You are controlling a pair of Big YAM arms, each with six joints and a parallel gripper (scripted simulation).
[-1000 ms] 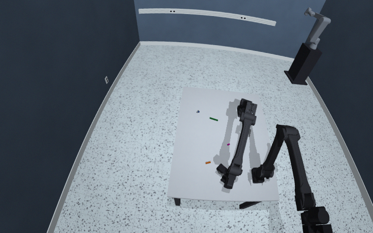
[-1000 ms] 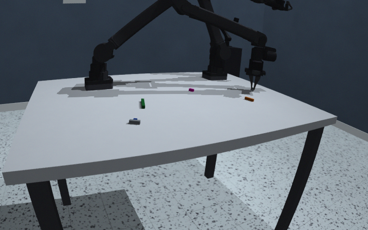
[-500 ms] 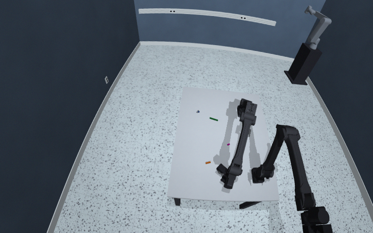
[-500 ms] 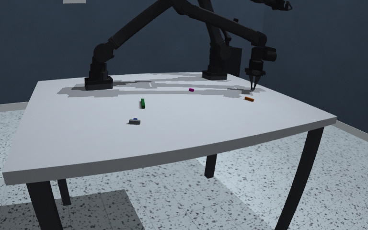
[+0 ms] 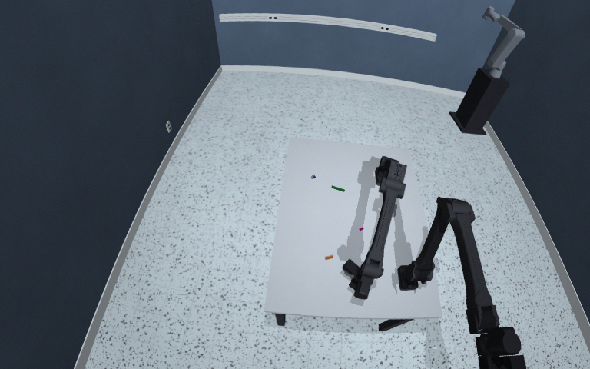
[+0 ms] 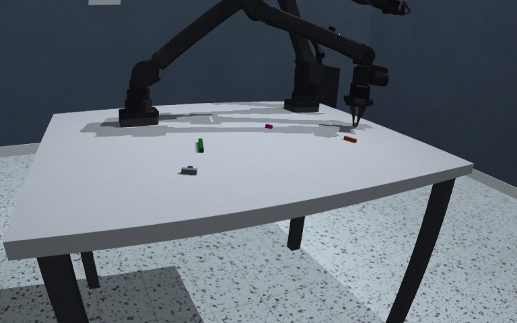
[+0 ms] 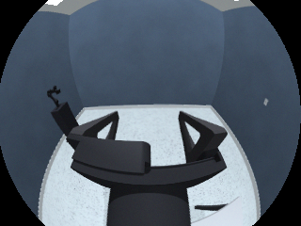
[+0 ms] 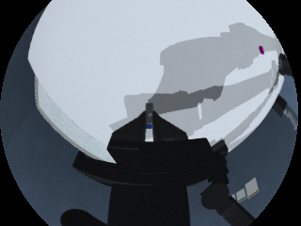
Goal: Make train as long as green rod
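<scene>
The orange rod lies 160 mm to the right of my right hand, 120 mm ahead of it and 10 mm below it. Also, from my right hand: magenta rod (320 mm to the right, 70 mm behind, 10 mm below); then green rod (590 mm to the right, 30 mm ahead, 10 mm below).
</scene>
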